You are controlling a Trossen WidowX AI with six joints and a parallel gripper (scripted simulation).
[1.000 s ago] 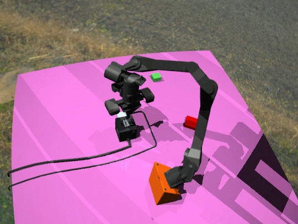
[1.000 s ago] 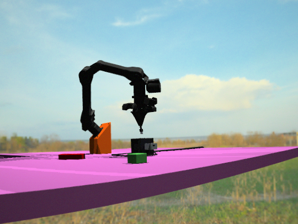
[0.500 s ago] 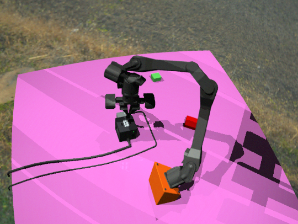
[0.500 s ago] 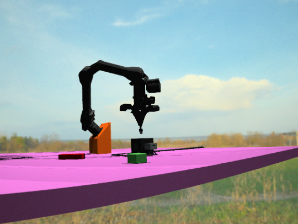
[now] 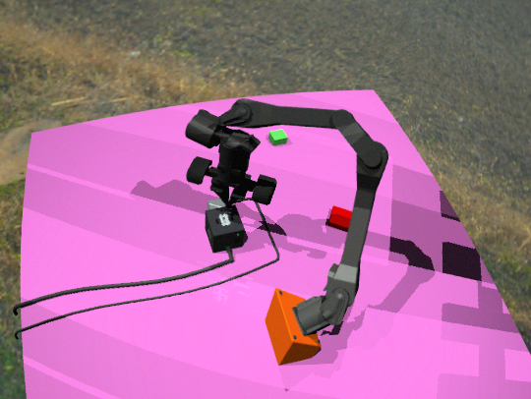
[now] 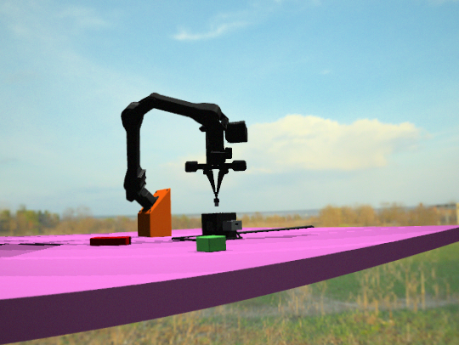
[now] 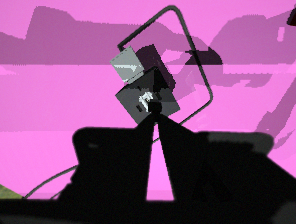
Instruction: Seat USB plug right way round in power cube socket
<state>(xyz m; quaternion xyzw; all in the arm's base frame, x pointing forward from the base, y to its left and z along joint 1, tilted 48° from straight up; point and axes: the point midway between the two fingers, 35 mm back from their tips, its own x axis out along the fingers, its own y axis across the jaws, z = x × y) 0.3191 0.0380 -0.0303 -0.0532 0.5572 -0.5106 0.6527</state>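
My gripper tip is 20 mm above the USB plug. The rest, counted from my gripper tip: green block (290 mm ahead, 260 mm to the right, 120 mm below); red block (50 mm behind, 320 mm to the right, 120 mm below).
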